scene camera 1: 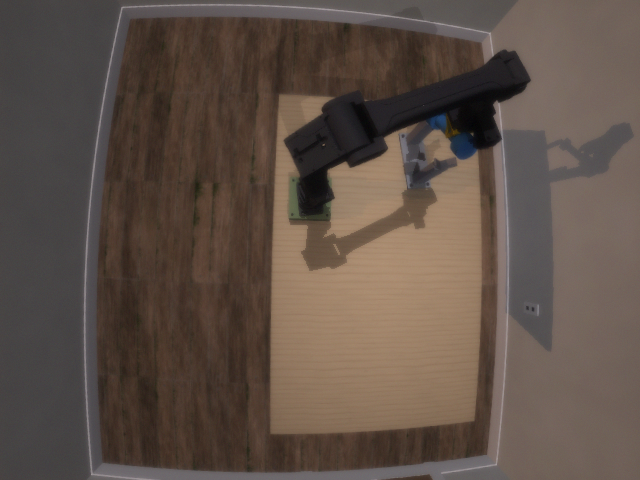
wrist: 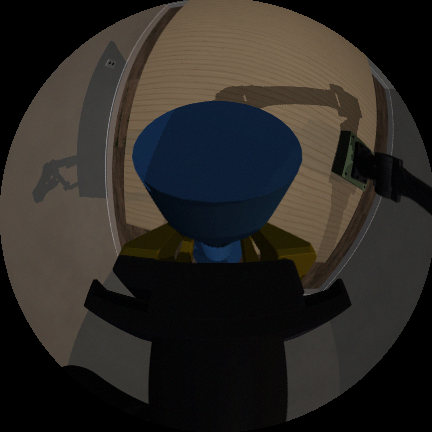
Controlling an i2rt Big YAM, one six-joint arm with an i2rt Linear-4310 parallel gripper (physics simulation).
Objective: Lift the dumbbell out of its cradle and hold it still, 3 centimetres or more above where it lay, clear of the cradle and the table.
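Seen in the pictures: gripper, fingertip midpoint: [scene camera 1: 452, 135]; arm's base, link origin: [scene camera 1: 309, 198] [wrist: 360, 162].
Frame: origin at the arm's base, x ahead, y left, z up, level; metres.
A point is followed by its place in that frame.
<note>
The blue dumbbell [scene camera 1: 462, 146] {x 0.399, y 0.044, z 0.313 m} [wrist: 217, 150] {x 0.418, y 0.047, z 0.314 m} is held at its handle. One wide head fills the middle of the wrist view, and both heads show in the scene view. My gripper [scene camera 1: 451, 127] {x 0.418, y 0.104, z 0.249 m} [wrist: 216, 214] {x 0.418, y 0.104, z 0.249 m} is shut on the dumbbell, with its yellow fingers on both sides of the handle. The grey cradle [scene camera 1: 413, 155] {x 0.435, y 0.153, z -0.047 m} stands on the table with two arms rising from its base. In the scene view, the near head lies apart from the tip of the lower arm; the far head overlaps the upper arm's tip. The exact height of the dumbbell cannot be read from above.
The arm's green base plate [scene camera 1: 293, 198] {x -0.058, y 0.005, z -0.001 m} [wrist: 342, 150] {x 0.076, y -0.009, z -0.023 m} stands at the left edge of the wooden table [scene camera 1: 372, 330] {x 0.190, y -0.512, z -0.055 m} [wrist: 280, 65] {x 0.290, y -0.228, z -0.054 m}. The arm's upper link [scene camera 1: 434, 100] {x 0.197, y 0.040, z 0.536 m} passes above the table's back part. A beige wall lies just beyond the table's right edge in the scene view.
</note>
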